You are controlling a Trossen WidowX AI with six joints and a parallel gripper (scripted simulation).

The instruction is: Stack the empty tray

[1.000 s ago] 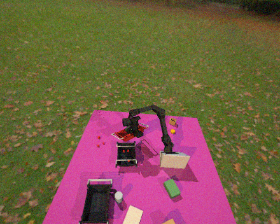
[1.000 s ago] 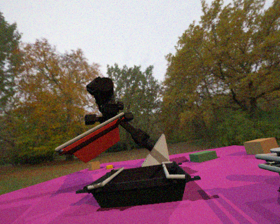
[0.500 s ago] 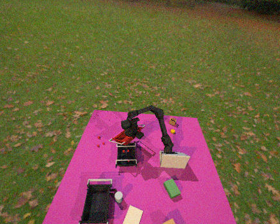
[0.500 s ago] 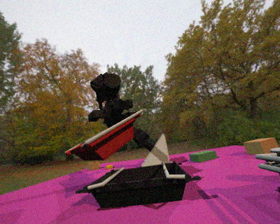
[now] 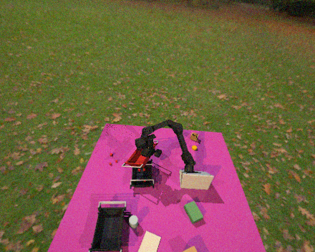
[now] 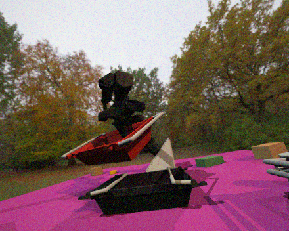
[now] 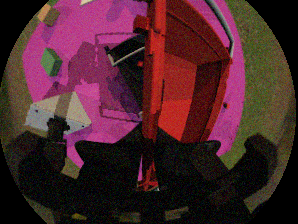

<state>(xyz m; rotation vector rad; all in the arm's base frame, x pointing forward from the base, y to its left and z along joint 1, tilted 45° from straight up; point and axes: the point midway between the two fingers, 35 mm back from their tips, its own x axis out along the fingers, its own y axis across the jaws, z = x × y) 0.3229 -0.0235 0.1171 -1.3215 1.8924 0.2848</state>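
My gripper tip is 60 mm short of the red tray and 30 mm to the left of it. The rest, counted from my gripper tip: slab: 550 mm to the left, 170 mm below, 20 mm ahead; then green block: 370 mm to the left, 300 mm behind, 150 mm below; then brown box: 640 mm to the left, 220 mm behind, 140 mm below.
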